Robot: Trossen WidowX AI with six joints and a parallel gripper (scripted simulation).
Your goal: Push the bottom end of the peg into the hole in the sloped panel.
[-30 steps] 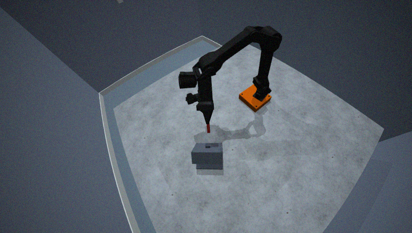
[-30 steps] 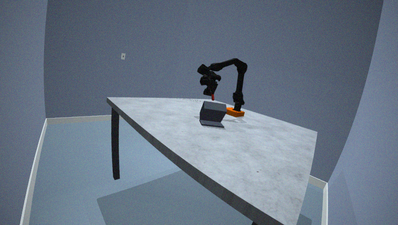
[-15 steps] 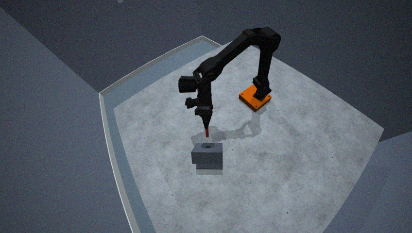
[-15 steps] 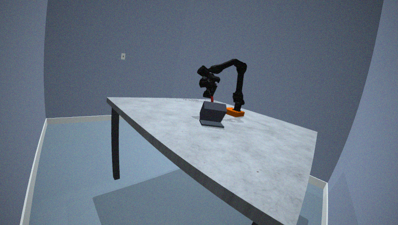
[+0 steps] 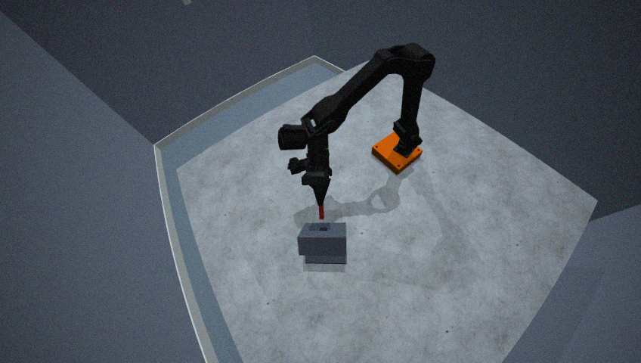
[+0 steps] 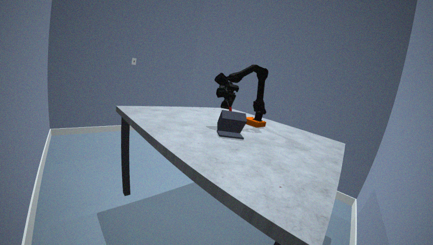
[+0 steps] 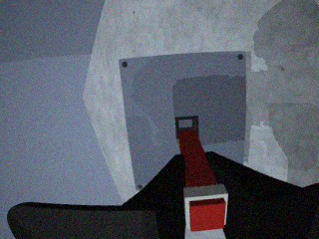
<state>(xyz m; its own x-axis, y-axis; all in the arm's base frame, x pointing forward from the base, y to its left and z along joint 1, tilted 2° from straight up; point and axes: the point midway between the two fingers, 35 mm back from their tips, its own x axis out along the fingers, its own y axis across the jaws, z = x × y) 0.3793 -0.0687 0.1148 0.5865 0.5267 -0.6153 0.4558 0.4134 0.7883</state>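
Now: gripper tip 70 mm above the grey sloped panel, 50 mm to the right of it and 50 mm short of it. The rest, counted from my gripper tip: red peg 10 mm to the right, 10 mm behind, 10 mm above.
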